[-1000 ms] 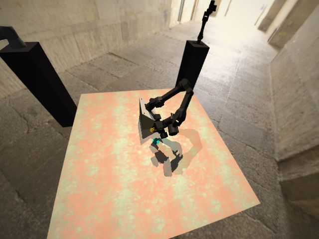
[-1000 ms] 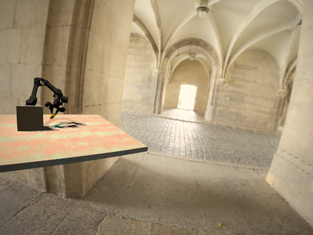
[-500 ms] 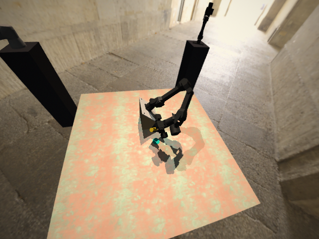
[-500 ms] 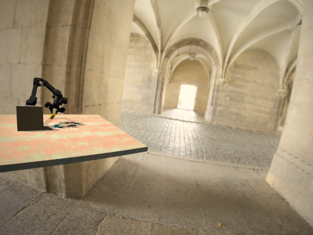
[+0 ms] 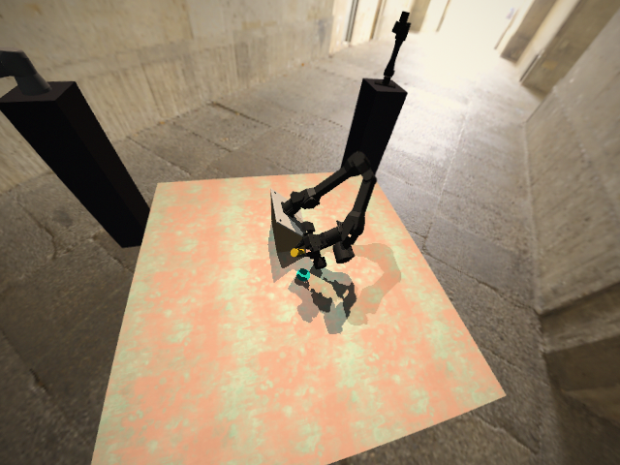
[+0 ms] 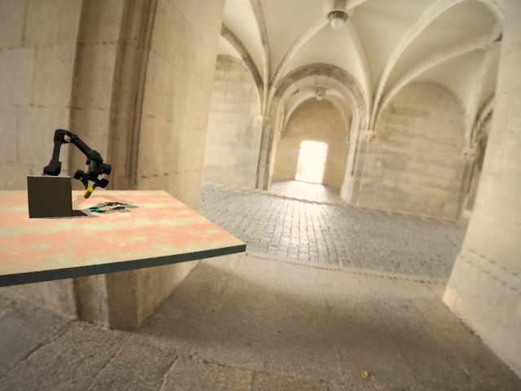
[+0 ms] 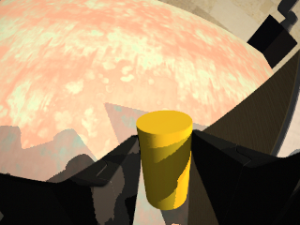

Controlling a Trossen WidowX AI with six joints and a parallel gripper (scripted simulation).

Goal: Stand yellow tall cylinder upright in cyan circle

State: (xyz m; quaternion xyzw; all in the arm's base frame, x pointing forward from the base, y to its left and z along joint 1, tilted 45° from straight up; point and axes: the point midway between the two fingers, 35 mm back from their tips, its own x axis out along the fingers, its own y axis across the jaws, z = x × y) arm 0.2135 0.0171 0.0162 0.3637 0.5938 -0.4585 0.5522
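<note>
Right now my gripper tip is 4 cm short of the cyan circle, 3 cm to the right of it and 13 cm above it. The rest, counted from my gripper tip: yellow tall cylinder (1 cm behind, 1 cm to the left, 2 cm below).
</note>
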